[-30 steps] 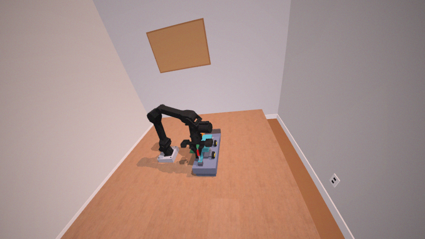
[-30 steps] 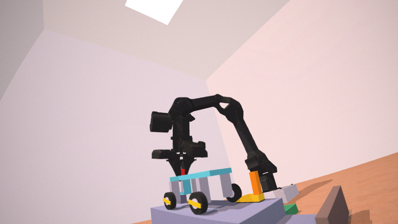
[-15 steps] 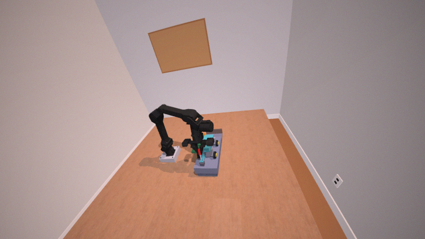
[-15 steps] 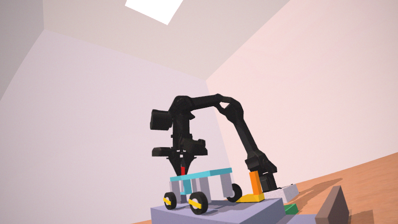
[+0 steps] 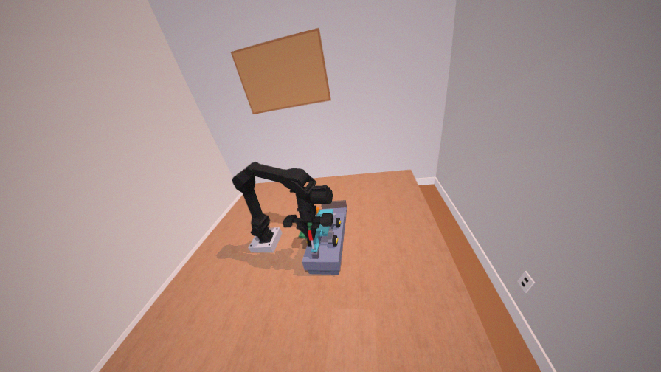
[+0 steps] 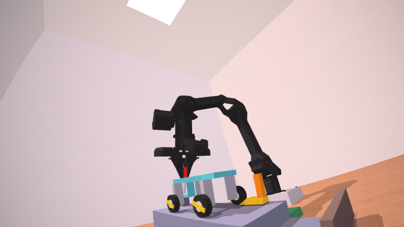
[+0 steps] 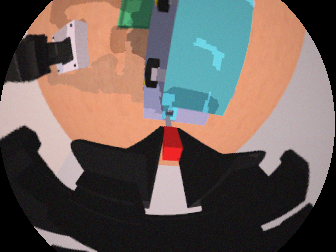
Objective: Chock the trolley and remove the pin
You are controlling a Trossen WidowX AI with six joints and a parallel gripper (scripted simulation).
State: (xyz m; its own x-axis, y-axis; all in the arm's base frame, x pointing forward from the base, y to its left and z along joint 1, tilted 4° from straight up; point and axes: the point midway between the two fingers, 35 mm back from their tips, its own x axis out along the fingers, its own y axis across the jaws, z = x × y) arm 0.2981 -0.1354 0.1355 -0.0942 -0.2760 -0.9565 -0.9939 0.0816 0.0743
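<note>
My gripper tip is now 22 cm to the right of the green tray, 17 cm above it and 8 cm past it. From my gripper tip the other things lie so: trolley: 11 cm to the left, 6 cm below, 3 cm ahead; then red-headed stop pin: right at my gripper tip; then grey ramp: 12 cm below, 11 cm to the left, 3 cm ahead.
</note>
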